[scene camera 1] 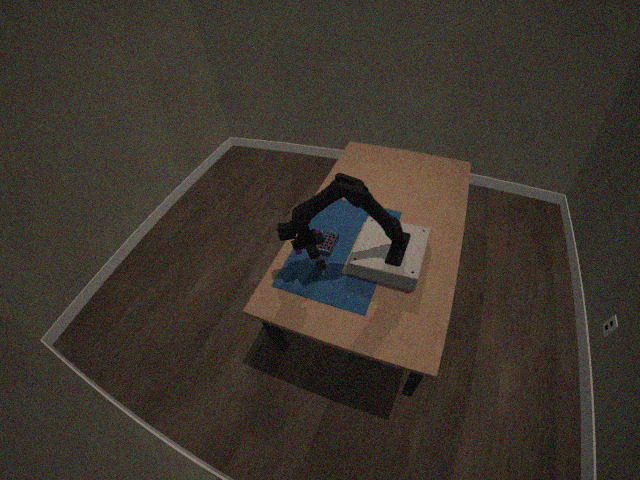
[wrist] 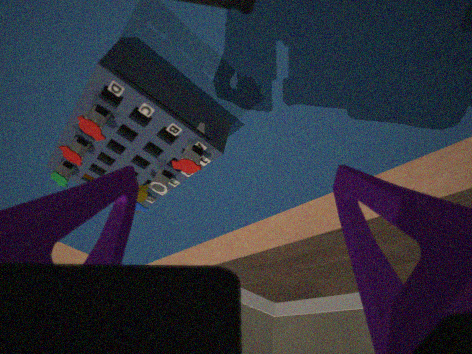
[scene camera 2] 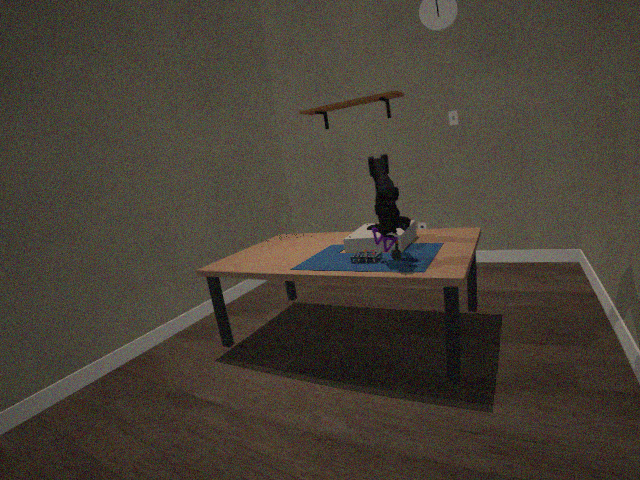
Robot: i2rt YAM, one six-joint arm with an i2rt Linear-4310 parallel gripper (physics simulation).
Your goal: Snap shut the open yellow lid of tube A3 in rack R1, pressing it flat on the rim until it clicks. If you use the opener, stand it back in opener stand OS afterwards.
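Places are measured from the arm's base along level axes (x ahead, y left, z up), in metres.
Where they show: gripper, between the fingertips: point(wrist: 235, 176) point(scene camera 2: 381, 248); arm's base, origin of its link: point(scene camera 1: 398, 248).
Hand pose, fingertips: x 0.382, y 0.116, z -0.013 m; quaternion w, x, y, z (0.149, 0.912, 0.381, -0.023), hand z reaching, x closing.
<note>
Each offset is from my fingertips to the centre of the thing. "spot": to the spot under its first point. Level surfaces: height alone.
Rack R1 @(dz -0.041, dx -0.032, dy -0.098 m) point(scene camera 1: 328, 242) point(scene camera 2: 366, 257) point(wrist: 117, 107) is a blue-grey tube block on the blue mat, seen tilted in the wrist view. The yellow lid @(dz -0.020, dx -0.011, dy -0.091 m) point(wrist: 143, 193) shows in its A row, partly behind the left fingertip; whether it stands open is too small to tell. A red lid @(dz -0.028, dx -0.005, dy -0.045 m) point(wrist: 186, 166), a pale ring-shaped lid or rim @(spot: dz -0.030, dx -0.002, dy -0.088 m) point(wrist: 158, 188) and a blue lid @(dz -0.028, dx -0.002, dy -0.122 m) point(wrist: 142, 206) show in the same row. My gripper point(wrist: 235, 176) has purple fingers, wide open and empty, above the mat beside the rack. A dark upright object point(scene camera 1: 321, 264) point(scene camera 2: 396, 253), perhaps the opener stand, is near the gripper.
The blue mat @(dz -0.069 m) point(scene camera 1: 341, 299) point(scene camera 2: 320, 260) lies on the wooden table @(dz -0.072 m) point(scene camera 1: 413, 180) point(scene camera 2: 248, 258). The white base box point(scene camera 1: 382, 276) point(scene camera 2: 359, 243) stands beside the mat under the arm. The table edge shows beyond the rack in the wrist view. More red lids and a green lid @(dz -0.028, dx -0.059, dy -0.144 m) point(wrist: 59, 178) are on the rack.
</note>
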